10 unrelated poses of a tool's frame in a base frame.
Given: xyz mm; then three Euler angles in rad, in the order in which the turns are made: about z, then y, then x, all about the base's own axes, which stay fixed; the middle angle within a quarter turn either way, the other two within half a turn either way.
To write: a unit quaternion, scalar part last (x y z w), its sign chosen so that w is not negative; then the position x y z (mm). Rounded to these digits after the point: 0 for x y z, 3 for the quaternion.
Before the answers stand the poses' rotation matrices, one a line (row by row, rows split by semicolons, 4 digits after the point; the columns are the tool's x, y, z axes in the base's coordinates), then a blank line. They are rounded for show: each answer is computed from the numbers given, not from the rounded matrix.
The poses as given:
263, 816, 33, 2.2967, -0.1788, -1.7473
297, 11, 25, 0.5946, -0.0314, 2.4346
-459, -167, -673, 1.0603, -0.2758, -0.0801
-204, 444, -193, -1.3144, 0.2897, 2.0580
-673, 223, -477, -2.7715, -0.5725, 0.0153
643, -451, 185, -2.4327, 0.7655, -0.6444
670, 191, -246, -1.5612, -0.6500, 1.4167
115, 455, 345, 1.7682, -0.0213, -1.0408
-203, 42, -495, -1.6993, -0.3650, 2.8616
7, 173, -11, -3.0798, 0.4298, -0.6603
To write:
-0.6532 -0.7360 -0.1778; -0.2475 -0.0144 0.9688; -0.7156 0.6769 -0.1728
0.8280 -0.5599 -0.0314; -0.4428 -0.6184 -0.6492; 0.3441 0.5514 -0.7599
0.4701 -0.8395 -0.2723; 0.8804 0.4680 0.0770; 0.0628 -0.2759 0.9591
0.2430 0.9270 0.2857; 0.5169 0.1255 -0.8468; -0.8208 0.3535 -0.4486
-0.7836 0.3040 -0.5417; -0.3539 -0.9352 -0.0129; -0.5105 0.1817 0.8405
-0.5473 0.4694 0.6929; -0.2045 -0.8778 0.4331; 0.8116 0.0954 0.5764
0.0076 0.7960 -0.6052; -0.1592 -0.5965 -0.7867; -0.9872 0.1024 0.1222
-0.1961 -0.9804 -0.0213; 0.4921 -0.1172 0.8626; -0.8482 0.1587 0.5054
-0.1197 0.9264 -0.3569; 0.9658 0.0253 -0.2581; -0.2301 -0.3756 -0.8977
-0.9073 0.0561 0.4167; 0.2063 -0.8041 0.5576; 0.3664 0.5919 0.7180

-0.365, 0.673, 0.611, 0.200, 263, 816, 33
0.895, -0.280, 0.087, 0.335, 297, 11, 25
-0.104, -0.098, 0.505, 0.851, -459, -167, -673
0.626, 0.577, -0.214, 0.480, -204, 444, -193
0.279, -0.045, -0.943, 0.174, -673, 223, -477
-0.434, -0.153, -0.866, 0.194, 643, -451, 185
0.609, 0.262, -0.654, 0.365, 670, 191, -246
-0.322, 0.379, 0.674, 0.546, 115, 455, 345
-0.662, -0.715, 0.222, 0.044, -203, 42, -495
0.211, 0.310, 0.926, 0.041, 7, 173, -11

